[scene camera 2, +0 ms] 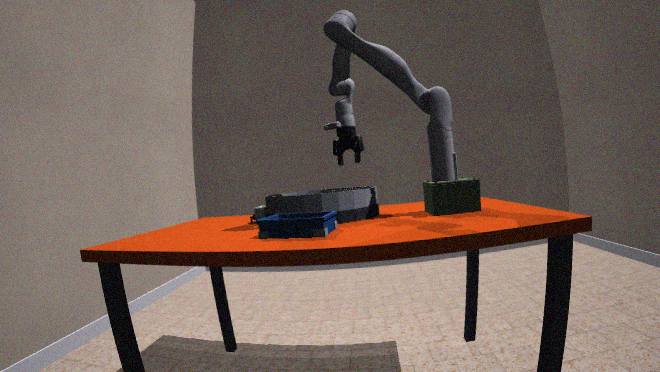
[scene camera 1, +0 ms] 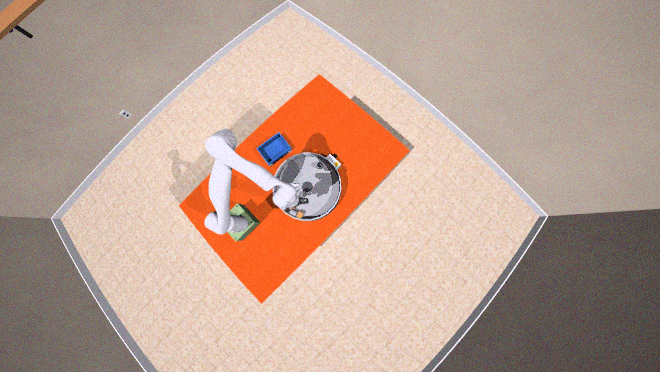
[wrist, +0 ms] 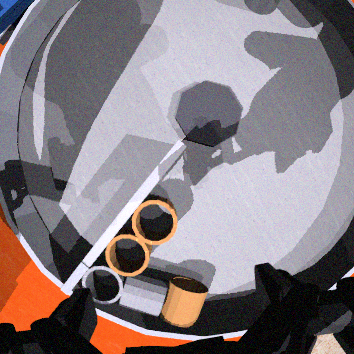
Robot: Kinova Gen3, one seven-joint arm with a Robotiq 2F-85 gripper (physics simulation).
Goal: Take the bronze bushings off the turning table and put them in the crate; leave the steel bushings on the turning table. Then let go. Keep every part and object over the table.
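Frame: origin at the arm's base, x back, y right, z up, level; centimetres.
Seen in the pictures: gripper, fingertip midpoint: (scene camera 2: 349, 164) (wrist: 173, 295); arm's base at its link origin: (scene camera 2: 444, 180) (scene camera 1: 240, 223).
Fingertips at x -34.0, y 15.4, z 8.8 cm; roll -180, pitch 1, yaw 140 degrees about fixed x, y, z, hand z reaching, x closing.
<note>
Offsets run from my fingertips to a thing's top centre. "spot": to the spot under its first point. Level surfaces: height alone.
The turning table (scene camera 1: 322, 200) (scene camera 2: 295, 202) (wrist: 280, 215) is a grey round tray with a raised rim. Two bronze bushings {dx -0.5, dy -2.5, dz -10.3 cm} (wrist: 175, 223) {dx +3.3, dy -2.4, dz -10.3 cm} (wrist: 107, 255) stand upright beside its pale bar. An upright steel bushing {dx +7.1, dy -2.2, dz -10.3 cm} (wrist: 102, 268) stands near the bar's outer end. A second steel bushing {dx +5.8, dy +1.4, dz -10.3 cm} (wrist: 144, 296) lies on its side near the rim, next to a third bronze bushing {dx +4.0, dy +4.8, dz -10.2 cm} (wrist: 182, 307) that is tilted or lying. A small dark round shape (scene camera 1: 319, 165) farther round may be another steel bushing. The blue crate {dx -12.2, dy -40.4, dz -14.4 cm} (scene camera 1: 274, 148) (scene camera 2: 297, 227) shows no bushing inside. My gripper (scene camera 2: 349, 162) (wrist: 173, 295) is open and empty, high above the bushings.
The pale bar {spot: dx +0.4, dy -4.7, dz -9.3 cm} (wrist: 125, 215) runs from the central hub {dx -11.2, dy -5.3, dz -13.3 cm} (wrist: 207, 110) to the rim. A small white box with a yellow spot {dx -34.6, dy -6.3, dz -13.6 cm} (scene camera 1: 334, 161) touches or nearly touches the outer rim. The green base block (scene camera 2: 452, 196) carries the arm on the orange table {dz -19.4 cm} (scene camera 1: 265, 270).
</note>
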